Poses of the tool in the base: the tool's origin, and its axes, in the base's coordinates. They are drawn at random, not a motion.
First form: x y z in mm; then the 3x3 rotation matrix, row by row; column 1 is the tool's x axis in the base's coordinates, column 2 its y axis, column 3 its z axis. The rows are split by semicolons.
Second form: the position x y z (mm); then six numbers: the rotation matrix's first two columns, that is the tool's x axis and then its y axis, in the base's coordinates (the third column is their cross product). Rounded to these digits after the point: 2 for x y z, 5 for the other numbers. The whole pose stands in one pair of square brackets.
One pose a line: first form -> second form
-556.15 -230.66 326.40; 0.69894 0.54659 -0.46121; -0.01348 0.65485 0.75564; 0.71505 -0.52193 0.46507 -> [-556.15 -230.66 326.40 0.69894 -0.01348 0.71505 0.54659 0.65485 -0.52193]
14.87 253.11 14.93; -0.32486 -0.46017 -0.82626; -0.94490 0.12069 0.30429; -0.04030 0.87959 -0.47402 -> [14.87 253.11 14.93 -0.32486 -0.94490 -0.04030 -0.46017 0.12069 0.87959]
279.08 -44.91 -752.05; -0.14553 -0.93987 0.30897; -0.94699 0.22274 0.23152; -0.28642 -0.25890 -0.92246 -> [279.08 -44.91 -752.05 -0.14553 -0.94699 -0.28642 -0.93987 0.22274 -0.25890]
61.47 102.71 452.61; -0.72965 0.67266 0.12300; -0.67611 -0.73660 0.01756; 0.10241 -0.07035 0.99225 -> [61.47 102.71 452.61 -0.72965 -0.67611 0.10241 0.67266 -0.73660 -0.07035]
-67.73 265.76 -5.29; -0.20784 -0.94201 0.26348; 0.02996 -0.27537 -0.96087; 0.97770 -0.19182 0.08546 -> [-67.73 265.76 -5.29 -0.20784 0.02996 0.97770 -0.94201 -0.27537 -0.19182]
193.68 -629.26 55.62; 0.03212 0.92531 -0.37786; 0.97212 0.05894 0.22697; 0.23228 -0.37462 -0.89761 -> [193.68 -629.26 55.62 0.03212 0.97212 0.23228 0.92531 0.05894 -0.37462]
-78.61 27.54 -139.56; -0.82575 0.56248 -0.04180; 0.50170 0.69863 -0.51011; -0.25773 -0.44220 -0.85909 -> [-78.61 27.54 -139.56 -0.82575 0.50170 -0.25773 0.56248 0.69863 -0.44220]
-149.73 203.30 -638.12; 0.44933 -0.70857 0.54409; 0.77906 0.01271 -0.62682; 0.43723 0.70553 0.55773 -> [-149.73 203.30 -638.12 0.44933 0.77906 0.43723 -0.70857 0.01271 0.70553]
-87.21 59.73 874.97; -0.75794 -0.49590 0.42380; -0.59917 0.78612 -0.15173; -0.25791 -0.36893 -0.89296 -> [-87.21 59.73 874.97 -0.75794 -0.59917 -0.25791 -0.49590 0.78612 -0.36893]
